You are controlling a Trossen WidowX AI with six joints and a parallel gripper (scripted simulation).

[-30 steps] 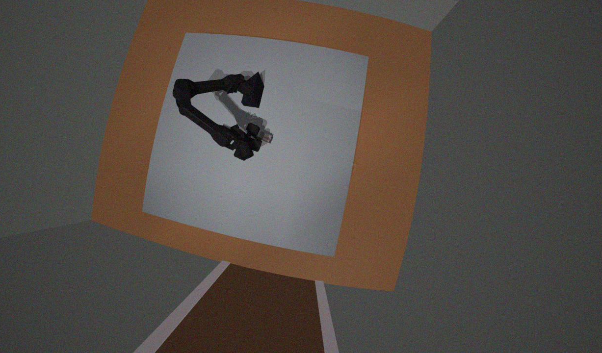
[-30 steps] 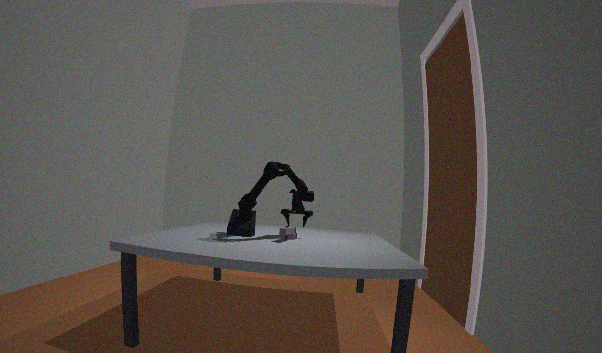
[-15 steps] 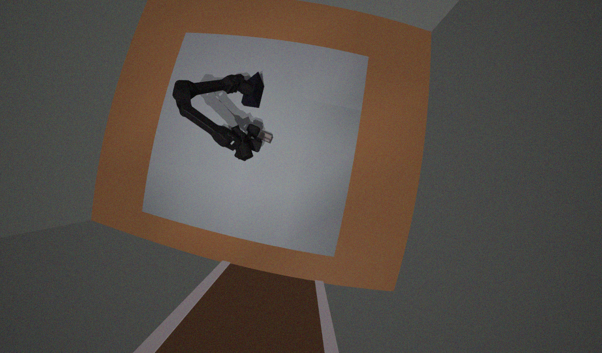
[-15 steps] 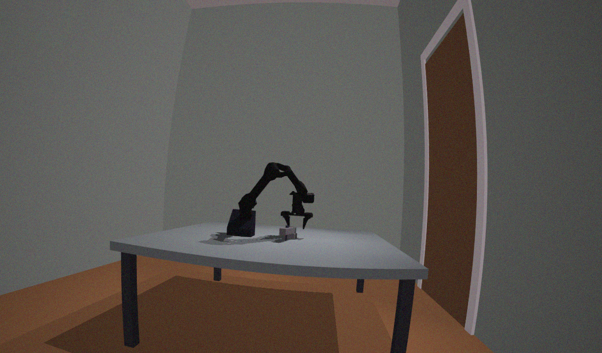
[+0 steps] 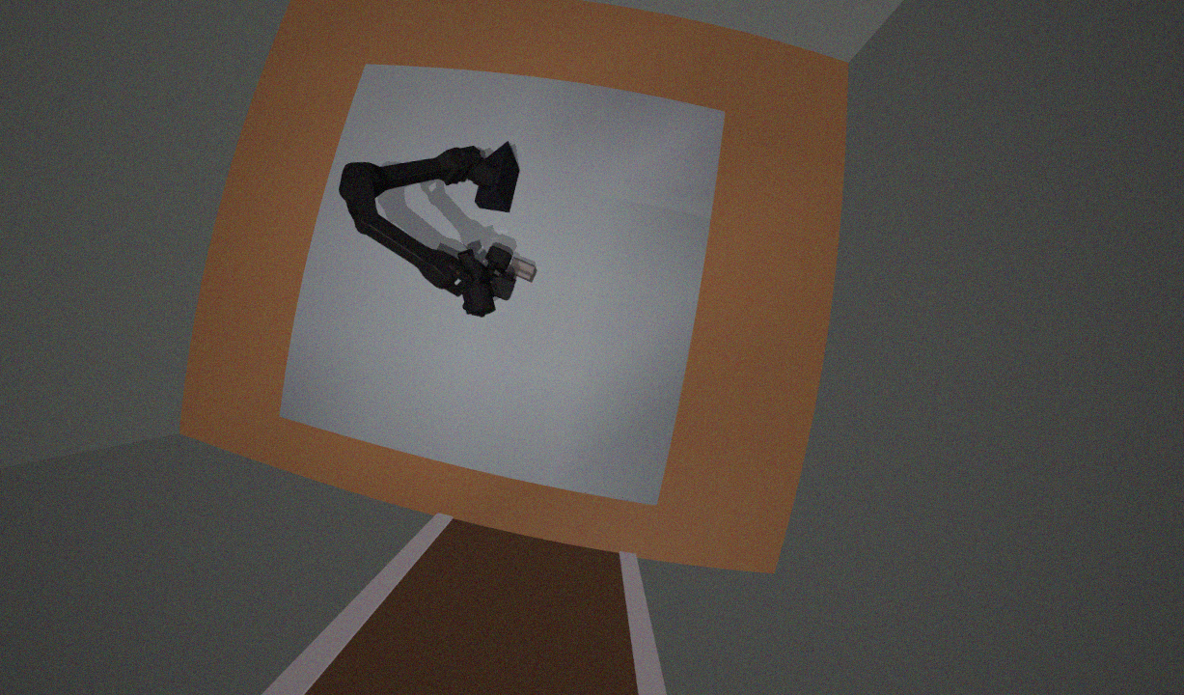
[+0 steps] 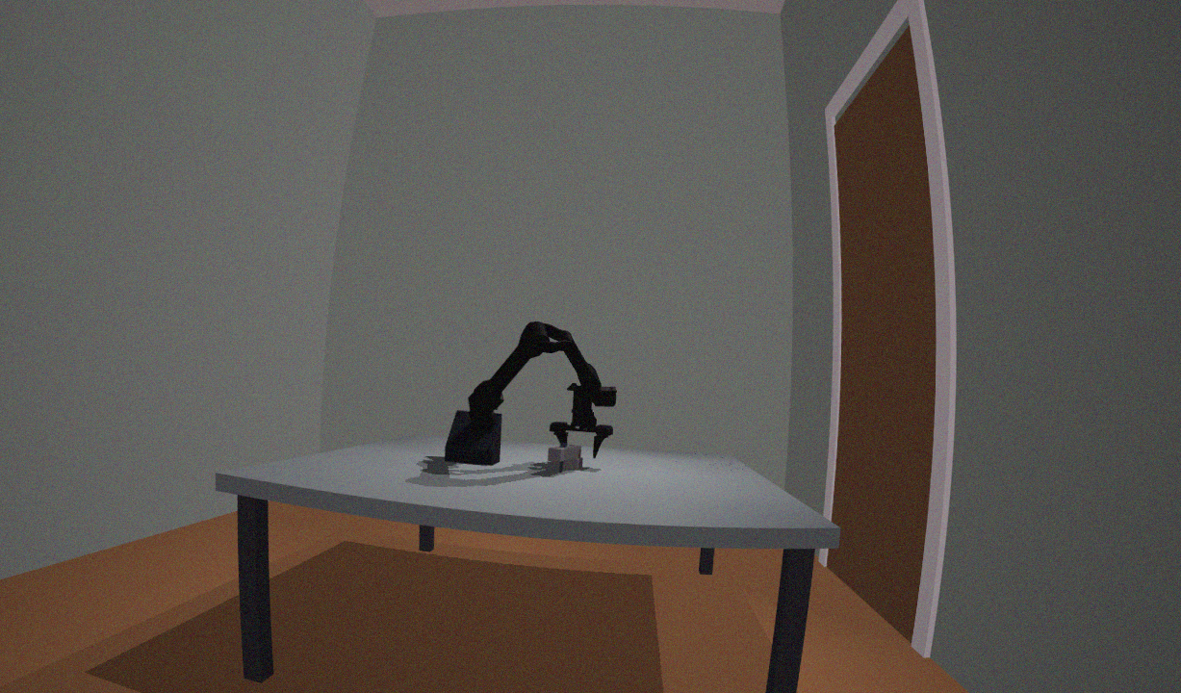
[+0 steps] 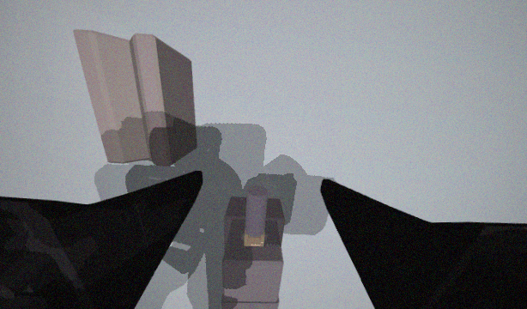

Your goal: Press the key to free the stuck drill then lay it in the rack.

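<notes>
Now: the drill 20 mm behind my gripper tip, 60 mm to the right of it and 20 mm above it. Also, from my gripper tip: rack 60 mm behind, 70 mm to the left, 10 mm below.
</notes>
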